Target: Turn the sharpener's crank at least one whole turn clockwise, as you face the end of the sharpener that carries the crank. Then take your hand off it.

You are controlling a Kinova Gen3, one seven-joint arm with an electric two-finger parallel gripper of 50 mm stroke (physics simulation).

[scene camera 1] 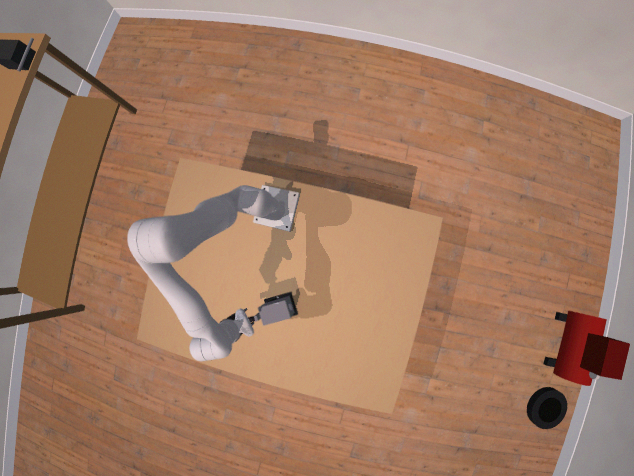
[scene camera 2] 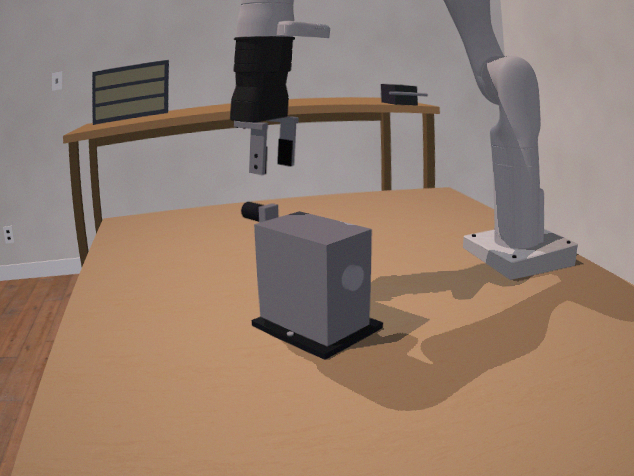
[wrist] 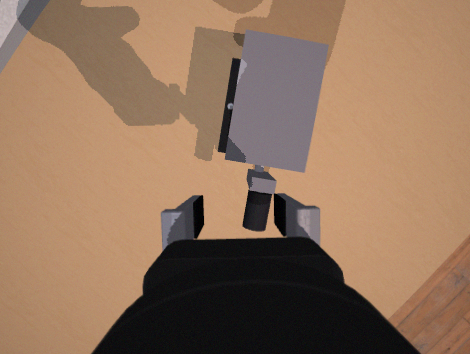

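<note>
The grey, box-shaped sharpener stands upright on its black base. Its crank has a short grey arm and a black handle that sticks out from the end nearest my gripper. The crank arm is near the sharpener's top. My gripper is open and empty, pointing down, with its fingertips above the handle and apart from it. In the wrist view the handle shows between the two fingers, closer to the right one. In scene camera 1 the wrist partly hides the fingers.
The tan table bears the sharpener and the arm's white base. A wooden bench with a slatted panel and a dark box stands beyond. A red object and a black ring are off the table.
</note>
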